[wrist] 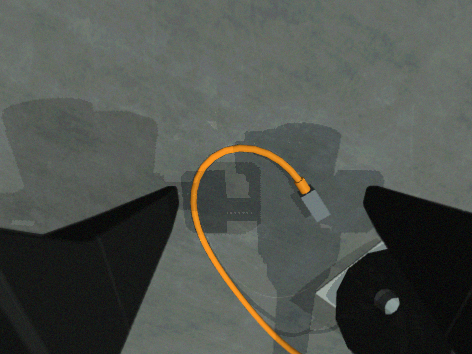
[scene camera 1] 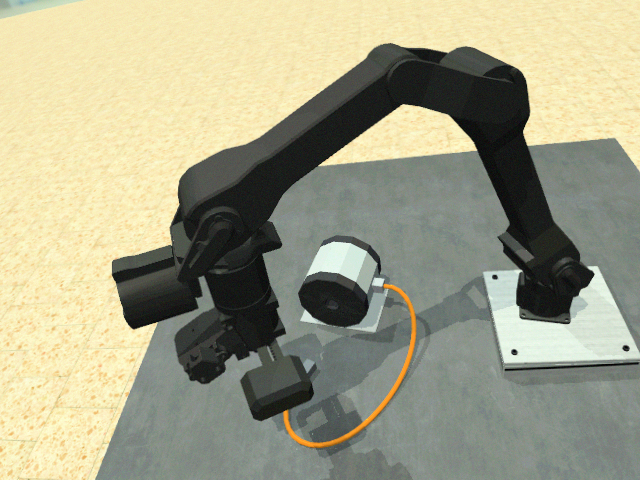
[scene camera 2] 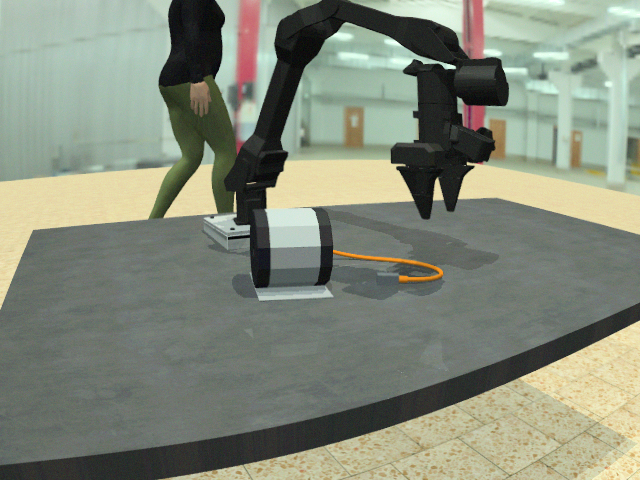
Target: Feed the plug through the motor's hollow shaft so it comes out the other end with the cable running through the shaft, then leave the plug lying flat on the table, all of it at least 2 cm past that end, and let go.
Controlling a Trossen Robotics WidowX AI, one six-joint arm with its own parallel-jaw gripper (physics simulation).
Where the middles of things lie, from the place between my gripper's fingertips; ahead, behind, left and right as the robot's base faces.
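Relative to the light plate [scene camera 2: 301,292], my gripper is 30 mm past it, 210 mm to the left of it and 100 mm above it.
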